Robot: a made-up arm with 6 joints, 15 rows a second.
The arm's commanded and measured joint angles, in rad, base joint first. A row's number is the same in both.
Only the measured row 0 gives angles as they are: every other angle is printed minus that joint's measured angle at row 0.
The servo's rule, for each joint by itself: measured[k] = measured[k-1] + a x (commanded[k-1-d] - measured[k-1]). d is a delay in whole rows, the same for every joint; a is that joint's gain. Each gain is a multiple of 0.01, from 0.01 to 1. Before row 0 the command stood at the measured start. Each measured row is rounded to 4 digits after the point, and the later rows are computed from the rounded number. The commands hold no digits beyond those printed.
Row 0, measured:
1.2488, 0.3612, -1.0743, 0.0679, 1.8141, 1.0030
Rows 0 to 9, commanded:
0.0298, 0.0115, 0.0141, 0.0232, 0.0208, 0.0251
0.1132, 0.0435, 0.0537, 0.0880, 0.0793, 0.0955
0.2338, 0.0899, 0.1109, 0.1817, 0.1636, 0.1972
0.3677, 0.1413, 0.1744, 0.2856, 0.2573, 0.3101
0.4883, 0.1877, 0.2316, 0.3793, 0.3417, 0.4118
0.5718, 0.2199, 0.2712, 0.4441, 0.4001, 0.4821
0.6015, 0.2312, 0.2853, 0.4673, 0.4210, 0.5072
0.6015, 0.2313, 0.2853, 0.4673, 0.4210, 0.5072
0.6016, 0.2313, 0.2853, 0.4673, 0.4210, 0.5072
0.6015, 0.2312, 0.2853, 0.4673, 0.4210, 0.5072
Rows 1 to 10, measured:
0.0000, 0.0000, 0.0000, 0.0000, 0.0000, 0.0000
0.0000, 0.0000, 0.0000, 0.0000, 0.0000, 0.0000
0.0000, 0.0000, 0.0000, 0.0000, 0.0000, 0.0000
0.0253, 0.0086, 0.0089, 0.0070, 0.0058, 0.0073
0.1000, 0.0348, 0.0371, 0.0313, 0.0264, 0.0329
0.2137, 0.0761, 0.0836, 0.0764, 0.0648, 0.0805
0.3446, 0.1250, 0.1408, 0.1392, 0.1187, 0.1471
0.4667, 0.1720, 0.1980, 0.2112, 0.1811, 0.2239
0.5560, 0.2079, 0.2441, 0.2811, 0.2424, 0.2988
0.5947, 0.2254, 0.2701, 0.3370, 0.2924, 0.3592
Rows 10 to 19, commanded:
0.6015, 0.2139, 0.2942, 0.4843, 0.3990, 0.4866
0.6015, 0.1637, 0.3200, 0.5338, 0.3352, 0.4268
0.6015, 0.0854, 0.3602, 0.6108, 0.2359, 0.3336
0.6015, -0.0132, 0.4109, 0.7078, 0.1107, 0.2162
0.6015, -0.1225, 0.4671, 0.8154, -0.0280, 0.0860
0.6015, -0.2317, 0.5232, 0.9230, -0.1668, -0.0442
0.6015, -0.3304, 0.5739, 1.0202, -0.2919, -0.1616
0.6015, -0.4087, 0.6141, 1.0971, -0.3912, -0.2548
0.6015, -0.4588, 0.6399, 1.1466, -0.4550, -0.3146
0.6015, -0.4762, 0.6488, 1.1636, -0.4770, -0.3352
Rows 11 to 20, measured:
0.6005, 0.2298, 0.2797, 0.3761, 0.3284, 0.4021
0.6014, 0.2309, 0.2832, 0.4035, 0.3543, 0.4326
0.6015, 0.2311, 0.2845, 0.4226, 0.3730, 0.4542
0.6015, 0.2182, 0.2906, 0.4411, 0.3803, 0.4636
0.6015, 0.1773, 0.3091, 0.4689, 0.3677, 0.4529
0.6015, 0.1084, 0.3413, 0.5115, 0.3308, 0.4183
0.6015, 0.0172, 0.3851, 0.5704, 0.2692, 0.3597
0.6015, -0.0876, 0.4368, 0.6439, 0.1860, 0.2803
0.6015, -0.1957, 0.4912, 0.7276, 0.0872, 0.1862
0.6015, -0.2967, 0.5433, 0.8154, -0.0189, 0.0853

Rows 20 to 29, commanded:
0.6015, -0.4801, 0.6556, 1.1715, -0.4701, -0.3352
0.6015, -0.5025, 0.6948, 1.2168, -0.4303, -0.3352
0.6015, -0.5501, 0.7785, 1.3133, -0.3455, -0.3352
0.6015, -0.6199, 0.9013, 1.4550, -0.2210, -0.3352
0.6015, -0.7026, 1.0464, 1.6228, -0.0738, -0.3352
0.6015, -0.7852, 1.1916, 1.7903, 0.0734, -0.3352
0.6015, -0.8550, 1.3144, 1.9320, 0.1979, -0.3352
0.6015, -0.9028, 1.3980, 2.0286, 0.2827, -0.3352
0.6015, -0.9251, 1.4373, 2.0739, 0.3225, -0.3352
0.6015, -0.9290, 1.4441, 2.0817, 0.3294, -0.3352
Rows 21 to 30, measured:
0.6015, -0.3807, 0.5879, 0.8999, -0.1231, -0.0133
0.6015, -0.4393, 0.6207, 0.9739, -0.2160, -0.1007
0.6015, -0.4670, 0.6384, 1.0308, -0.2891, -0.1687
0.6015, -0.4768, 0.6492, 1.0730, -0.3398, -0.2170
0.6015, -0.4961, 0.6779, 1.1161, -0.3651, -0.2513
0.6015, -0.5366, 0.7413, 1.1753, -0.3596, -0.2756
0.6015, -0.5991, 0.8421, 1.2592, -0.3208, -0.2929
0.6015, -0.6767, 0.9708, 1.3683, -0.2516, -0.3052
0.6015, -0.7581, 1.1099, 1.4949, -0.1606, -0.3139
0.6015, -0.8308, 1.2387, 1.6260, -0.0602, -0.3201

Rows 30 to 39, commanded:
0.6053, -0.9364, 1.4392, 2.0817, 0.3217, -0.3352
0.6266, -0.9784, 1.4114, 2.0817, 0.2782, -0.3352
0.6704, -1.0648, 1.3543, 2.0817, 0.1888, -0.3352
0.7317, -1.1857, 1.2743, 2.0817, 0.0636, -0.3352
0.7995, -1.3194, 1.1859, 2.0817, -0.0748, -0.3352
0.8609, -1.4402, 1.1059, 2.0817, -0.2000, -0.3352
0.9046, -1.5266, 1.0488, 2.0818, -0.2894, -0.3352
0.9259, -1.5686, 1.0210, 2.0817, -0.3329, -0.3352
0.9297, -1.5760, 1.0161, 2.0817, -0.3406, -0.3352
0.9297, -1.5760, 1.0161, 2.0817, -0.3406, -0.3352
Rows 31 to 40, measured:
0.6015, -0.8848, 1.3391, 1.7468, 0.0358, -0.3245
0.6015, -0.9150, 1.4010, 1.8449, 0.1161, -0.3276
0.6015, -0.9255, 1.4282, 1.9159, 0.1758, -0.3298
0.6047, -0.9337, 1.4351, 1.9656, 0.2167, -0.3314
0.6233, -0.9672, 1.4202, 2.0004, 0.2339, -0.3325
0.6633, -1.0404, 1.3787, 2.0248, 0.2213, -0.3333
0.7214, -1.1494, 1.3129, 2.0419, 0.1771, -0.3339
0.7878, -1.2769, 1.2329, 2.0538, 0.1066, -0.3343
0.8499, -1.3994, 1.1529, 2.0622, 0.0208, -0.3346
0.8964, -1.4948, 1.0873, 2.0681, -0.0661, -0.3348

